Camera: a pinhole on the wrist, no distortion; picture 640 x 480 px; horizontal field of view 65.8 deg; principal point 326.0 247.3 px. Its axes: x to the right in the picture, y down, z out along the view. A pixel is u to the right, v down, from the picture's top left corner.
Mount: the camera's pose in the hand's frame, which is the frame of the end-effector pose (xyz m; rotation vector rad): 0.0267 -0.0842 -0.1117 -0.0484 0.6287 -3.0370
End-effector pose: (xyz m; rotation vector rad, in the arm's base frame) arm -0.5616 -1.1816 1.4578 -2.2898 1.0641 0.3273
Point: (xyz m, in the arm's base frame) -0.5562 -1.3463 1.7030
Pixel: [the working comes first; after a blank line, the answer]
In the camera's frame: 0.0241 0.0128 -0.1946

behind the camera
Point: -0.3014 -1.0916 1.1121
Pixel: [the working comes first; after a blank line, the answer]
In the camera's frame: -0.2301 -0.1529 0.4274

59.7 70.3
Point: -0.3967 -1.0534 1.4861
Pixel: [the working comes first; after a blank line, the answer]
In the camera's frame: 0.0200 0.0399 0.2023

374.9 344.9
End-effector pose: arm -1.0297 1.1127 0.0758 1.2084 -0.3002 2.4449
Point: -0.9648 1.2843 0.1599
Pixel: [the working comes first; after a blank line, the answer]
In the camera's frame: -0.0401 0.0346 0.1765

213.6 344.4
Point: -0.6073 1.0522 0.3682
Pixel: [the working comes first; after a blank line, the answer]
In the camera's frame: 0.0570 -0.1970 0.5790

374.7 79.0
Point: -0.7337 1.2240 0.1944
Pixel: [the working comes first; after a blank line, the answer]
In the camera's frame: 0.0812 -0.0077 0.3808

431.4 237.3
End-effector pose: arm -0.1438 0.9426 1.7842 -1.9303 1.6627 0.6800
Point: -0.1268 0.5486 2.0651
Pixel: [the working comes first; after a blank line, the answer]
In the camera's frame: -0.0951 0.0496 -0.3682

behind the camera
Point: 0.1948 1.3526 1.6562
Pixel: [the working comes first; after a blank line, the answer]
In the camera's frame: 0.2258 0.0834 0.5334

535.4 324.6
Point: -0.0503 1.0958 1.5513
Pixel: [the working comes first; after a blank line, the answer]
In the camera's frame: -0.0160 -0.1359 0.3589

304.0 60.0
